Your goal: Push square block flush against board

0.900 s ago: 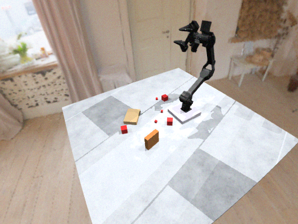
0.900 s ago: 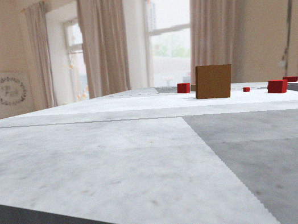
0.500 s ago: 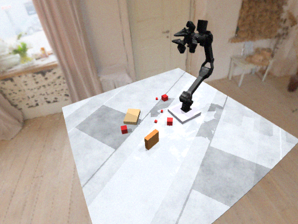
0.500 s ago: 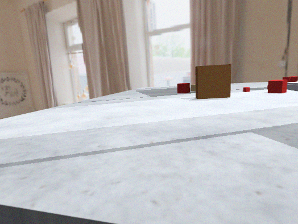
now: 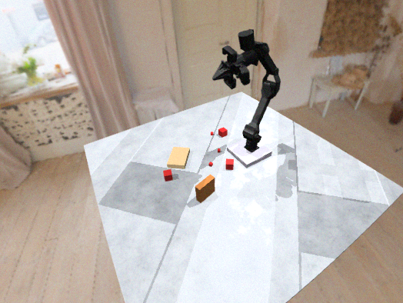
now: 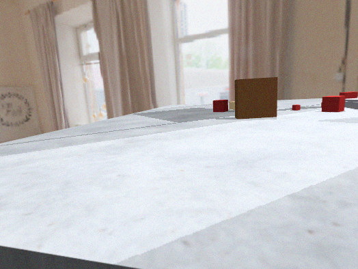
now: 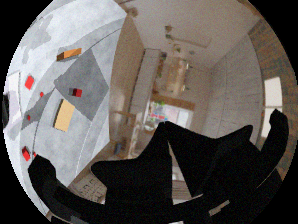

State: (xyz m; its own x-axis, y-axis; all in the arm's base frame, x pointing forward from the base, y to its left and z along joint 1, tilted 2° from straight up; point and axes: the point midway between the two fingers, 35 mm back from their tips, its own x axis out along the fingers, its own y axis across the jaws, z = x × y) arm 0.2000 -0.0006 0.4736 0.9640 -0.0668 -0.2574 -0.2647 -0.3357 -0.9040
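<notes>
The square block lies 44 cm below my gripper tip, 14 cm ahead of it and 12 cm to the left of it. Round my gripper tip: pale wooden board 47 cm below, 18 cm to the right, 12 cm ahead.
</notes>
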